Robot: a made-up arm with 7 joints. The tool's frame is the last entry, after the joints. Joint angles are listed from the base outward. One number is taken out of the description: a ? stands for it. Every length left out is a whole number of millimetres.
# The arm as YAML. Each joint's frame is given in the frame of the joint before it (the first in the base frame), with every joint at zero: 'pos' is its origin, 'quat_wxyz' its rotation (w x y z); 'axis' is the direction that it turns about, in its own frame. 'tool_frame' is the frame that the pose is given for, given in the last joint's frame.
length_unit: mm
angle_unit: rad
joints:
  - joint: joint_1
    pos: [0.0, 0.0, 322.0]
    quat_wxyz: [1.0, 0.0, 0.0, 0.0]
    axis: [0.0, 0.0, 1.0]
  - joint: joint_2
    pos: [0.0, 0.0, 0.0]
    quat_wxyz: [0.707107, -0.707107, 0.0, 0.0]
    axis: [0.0, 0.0, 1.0]
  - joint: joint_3
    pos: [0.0, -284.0, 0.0]
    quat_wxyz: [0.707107, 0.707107, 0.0, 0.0]
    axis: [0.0, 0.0, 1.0]
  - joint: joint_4
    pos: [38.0, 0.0, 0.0]
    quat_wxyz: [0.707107, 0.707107, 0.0, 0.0]
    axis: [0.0, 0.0, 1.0]
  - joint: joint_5
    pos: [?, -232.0, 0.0]
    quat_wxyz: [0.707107, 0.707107, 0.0, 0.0]
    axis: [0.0, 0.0, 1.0]
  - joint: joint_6
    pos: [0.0, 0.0, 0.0]
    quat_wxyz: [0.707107, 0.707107, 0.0, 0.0]
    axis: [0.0, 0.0, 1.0]
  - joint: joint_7
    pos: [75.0, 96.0, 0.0]
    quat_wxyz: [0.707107, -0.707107, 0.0, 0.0]
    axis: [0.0, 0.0, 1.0]
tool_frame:
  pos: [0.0, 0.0, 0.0]
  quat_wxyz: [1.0, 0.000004, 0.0, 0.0]
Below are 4 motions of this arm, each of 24 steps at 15 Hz.
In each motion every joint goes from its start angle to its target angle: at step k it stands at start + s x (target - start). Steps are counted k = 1, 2, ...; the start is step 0. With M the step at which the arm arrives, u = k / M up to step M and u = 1 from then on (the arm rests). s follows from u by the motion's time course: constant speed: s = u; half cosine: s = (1 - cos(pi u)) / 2; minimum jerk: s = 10 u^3 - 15 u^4 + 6 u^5.
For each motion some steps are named. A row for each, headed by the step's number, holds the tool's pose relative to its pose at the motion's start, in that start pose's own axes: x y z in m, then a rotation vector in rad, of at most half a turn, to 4 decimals.
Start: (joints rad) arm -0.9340 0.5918 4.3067 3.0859 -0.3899 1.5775 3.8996
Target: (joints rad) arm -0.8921 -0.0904 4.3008 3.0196 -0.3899 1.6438 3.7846
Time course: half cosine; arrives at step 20
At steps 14, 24:
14: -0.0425 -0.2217 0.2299 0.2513 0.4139 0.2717
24: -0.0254 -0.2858 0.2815 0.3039 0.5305 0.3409

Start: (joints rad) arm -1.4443 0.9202 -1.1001 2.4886 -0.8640 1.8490 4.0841
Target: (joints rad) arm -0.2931 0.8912 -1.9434 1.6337 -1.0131 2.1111 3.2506
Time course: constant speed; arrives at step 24
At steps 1, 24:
1: 0.0018 -0.0090 -0.0086 0.0169 -0.0142 -0.0348
24: 0.0391 -0.2855 -0.0218 0.2888 0.1724 -0.6922

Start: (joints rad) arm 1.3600 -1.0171 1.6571 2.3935 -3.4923 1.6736 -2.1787
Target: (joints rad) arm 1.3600 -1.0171 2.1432 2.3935 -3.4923 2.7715 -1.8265
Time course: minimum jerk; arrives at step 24
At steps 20, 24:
20: 0.0690 -0.1157 0.0379 0.8414 0.9277 0.3351
24: 0.0717 -0.1193 0.0362 0.8758 0.9584 0.3343

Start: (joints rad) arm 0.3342 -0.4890 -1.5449 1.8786 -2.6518 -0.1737 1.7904
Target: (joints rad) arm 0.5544 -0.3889 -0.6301 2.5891 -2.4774 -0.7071 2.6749
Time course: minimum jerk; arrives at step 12
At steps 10, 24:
10: 0.2756 -0.0568 -0.2315 1.2333 0.7360 0.9857
24: 0.2777 -0.0529 -0.2421 1.2936 0.7471 1.0136

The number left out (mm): 53.0
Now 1 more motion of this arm.
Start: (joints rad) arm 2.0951 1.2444 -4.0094 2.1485 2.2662 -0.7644 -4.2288
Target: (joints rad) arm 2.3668 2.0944 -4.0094 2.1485 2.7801 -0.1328 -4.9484
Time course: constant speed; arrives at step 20
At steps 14, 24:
14: -0.1817 -0.0607 0.0616 -0.3489 0.1775 0.4356
24: -0.2689 -0.1217 0.0792 -0.5020 0.0298 0.6356

